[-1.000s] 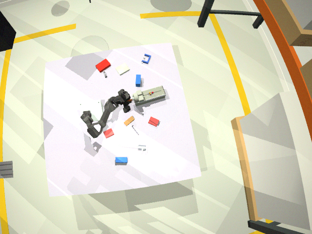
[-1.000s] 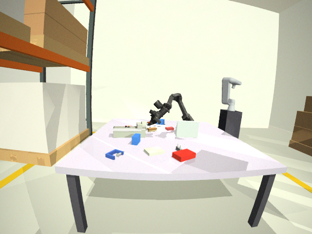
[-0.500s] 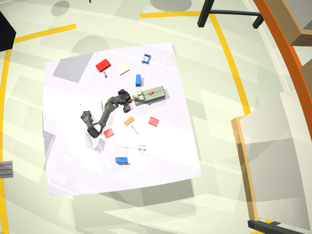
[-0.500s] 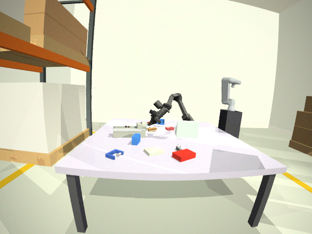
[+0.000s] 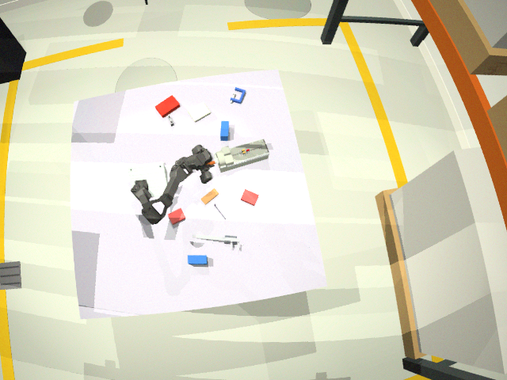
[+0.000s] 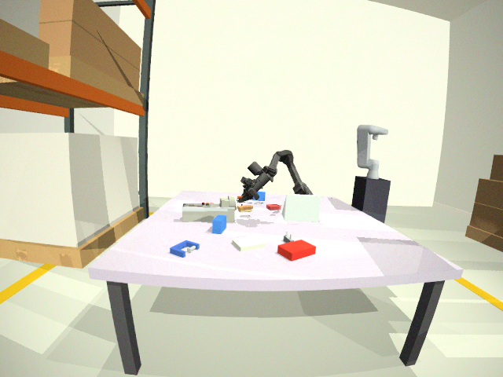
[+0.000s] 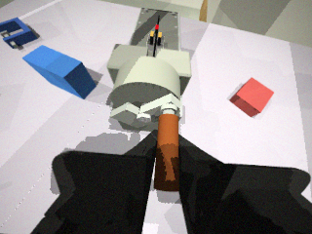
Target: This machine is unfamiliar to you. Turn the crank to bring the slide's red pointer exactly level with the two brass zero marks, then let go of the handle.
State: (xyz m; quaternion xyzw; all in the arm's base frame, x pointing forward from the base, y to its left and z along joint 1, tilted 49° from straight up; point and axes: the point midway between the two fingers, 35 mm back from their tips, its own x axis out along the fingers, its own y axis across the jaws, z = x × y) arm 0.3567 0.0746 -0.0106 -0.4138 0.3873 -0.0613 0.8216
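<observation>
Now: gripper tip 20 mm below the crank and 10 mm to the right of it. From my gripper tip the other things lie so: red pointer (180 mm ahead, 60 mm to the left); then orange-brown crank handle (20 mm behind, 20 mm above); then brown block (140 mm to the right, 70 mm below, 30 mm behind).
</observation>
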